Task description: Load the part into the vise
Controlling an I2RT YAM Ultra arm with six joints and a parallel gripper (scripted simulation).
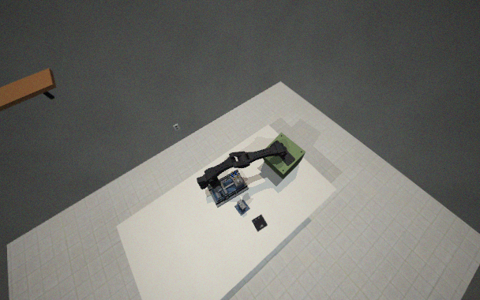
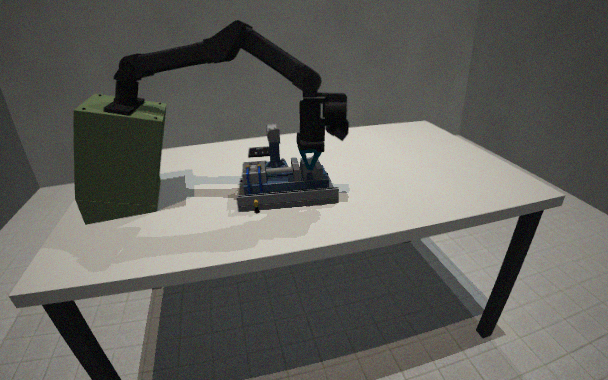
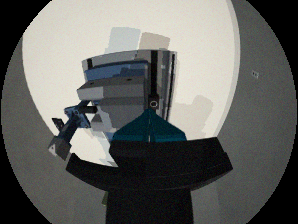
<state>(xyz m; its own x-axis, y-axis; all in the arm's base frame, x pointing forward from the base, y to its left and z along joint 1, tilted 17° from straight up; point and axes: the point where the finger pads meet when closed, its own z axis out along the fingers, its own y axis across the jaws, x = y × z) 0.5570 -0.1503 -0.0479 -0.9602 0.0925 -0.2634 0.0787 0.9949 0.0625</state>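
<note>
Now: the cylinder rod 80 mm behind my hand, 60 mm to the left of it and 30 mm below it. Also, from my hand: grey block part (40 mm to the left, 20 mm below); then air cylinder (160 mm behind, 70 mm to the left, 30 mm below); then vise (70 mm below, 70 mm behind, 60 mm to the left).
</note>
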